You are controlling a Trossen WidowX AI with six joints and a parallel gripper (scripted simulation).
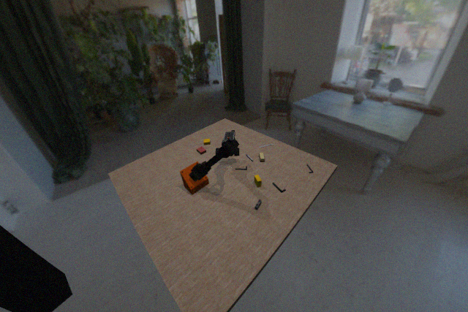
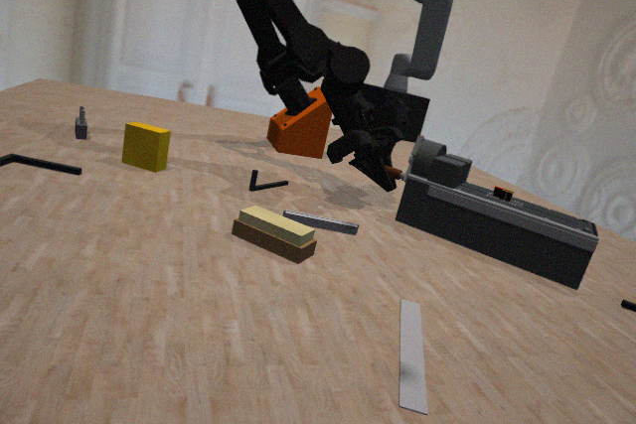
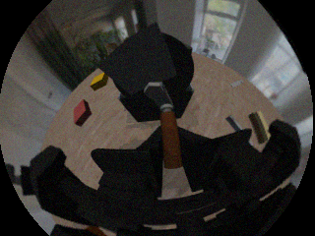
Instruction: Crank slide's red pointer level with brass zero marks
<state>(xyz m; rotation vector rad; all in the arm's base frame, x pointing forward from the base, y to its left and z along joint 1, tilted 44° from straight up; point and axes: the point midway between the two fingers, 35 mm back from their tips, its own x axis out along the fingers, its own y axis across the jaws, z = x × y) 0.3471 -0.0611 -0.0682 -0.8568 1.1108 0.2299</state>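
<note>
Right now the brown crank handle is 3 cm above my gripper tip, 2 cm behind it and 1 cm to the right of it. Also, from my gripper tip: red pointer 12 cm ahead, 9 cm to the left, 5 cm above; then red block 25 cm to the left, 8 cm behind, 2 cm below; then grey bar 16 cm to the right, 8 cm ahead, 3 cm below.
</note>
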